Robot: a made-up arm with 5 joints.
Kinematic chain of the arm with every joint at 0, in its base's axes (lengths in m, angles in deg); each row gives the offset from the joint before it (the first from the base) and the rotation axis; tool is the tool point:
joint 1: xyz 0 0 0.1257 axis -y
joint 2: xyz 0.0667 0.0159 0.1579 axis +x
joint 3: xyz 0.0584 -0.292 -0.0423 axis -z
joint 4: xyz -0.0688 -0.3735 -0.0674 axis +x
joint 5: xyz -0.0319 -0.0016 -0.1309 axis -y
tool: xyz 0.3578 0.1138 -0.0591
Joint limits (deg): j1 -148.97..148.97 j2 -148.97..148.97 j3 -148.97..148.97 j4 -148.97..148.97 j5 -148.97..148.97
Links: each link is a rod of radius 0.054 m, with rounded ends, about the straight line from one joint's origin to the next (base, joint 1, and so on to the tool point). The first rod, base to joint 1, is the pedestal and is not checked.
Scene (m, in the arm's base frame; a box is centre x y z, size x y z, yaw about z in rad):
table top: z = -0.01
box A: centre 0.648 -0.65 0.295 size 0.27 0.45 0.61 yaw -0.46
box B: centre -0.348 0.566 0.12 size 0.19 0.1 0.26 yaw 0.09
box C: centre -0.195 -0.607 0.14 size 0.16 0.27 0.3 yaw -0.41
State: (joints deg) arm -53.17 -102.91 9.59 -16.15 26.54
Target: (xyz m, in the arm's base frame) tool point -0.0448 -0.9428 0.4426
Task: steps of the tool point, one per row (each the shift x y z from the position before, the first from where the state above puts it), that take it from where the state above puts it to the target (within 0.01 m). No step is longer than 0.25 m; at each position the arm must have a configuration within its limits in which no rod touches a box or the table.
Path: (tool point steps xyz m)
1: 0.0068 -0.0521 0.0917
2: -0.0189 -0.0564 0.0995
3: -0.0472 -0.0573 0.1007
4: -0.0757 -0.0549 0.0948
5: -0.0900 -0.1853 0.0520
6: -0.1284 -0.1824 -0.0003
7: -0.1581 -0.1607 -0.0583
8: -0.1749 -0.1202 -0.1142
9: -0.1765 -0.0641 -0.1593

